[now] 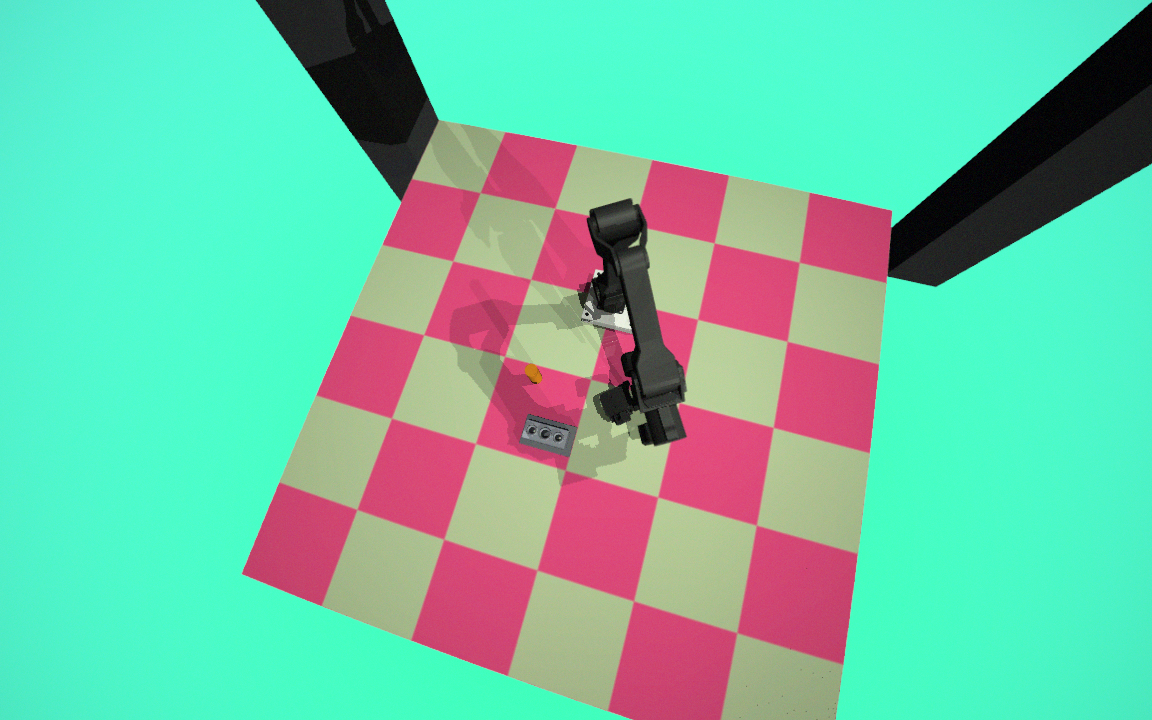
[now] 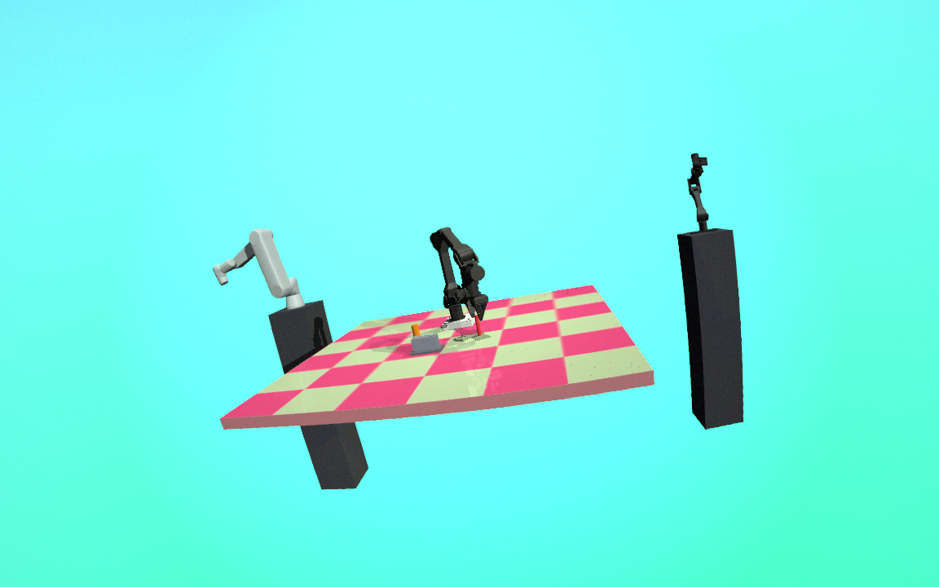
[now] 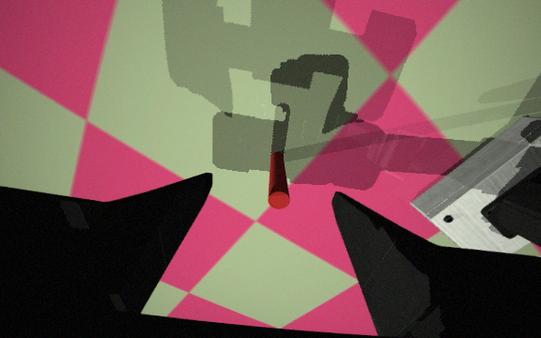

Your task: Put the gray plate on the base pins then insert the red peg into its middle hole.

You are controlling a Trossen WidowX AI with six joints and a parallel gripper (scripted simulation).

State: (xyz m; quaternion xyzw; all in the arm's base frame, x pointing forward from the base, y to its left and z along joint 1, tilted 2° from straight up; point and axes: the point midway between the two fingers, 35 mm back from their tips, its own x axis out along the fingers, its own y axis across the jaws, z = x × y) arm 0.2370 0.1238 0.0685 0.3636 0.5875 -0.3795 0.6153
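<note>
My gripper tip is now 30 mm above the red peg. Also, from my gripper tip: orange peg 10 mm behind, 250 mm to the right, 30 mm below; gray plate 120 mm ahead, 190 mm to the right, 20 mm below; base 110 mm ahead, 190 mm to the right, 60 mm below.
</note>
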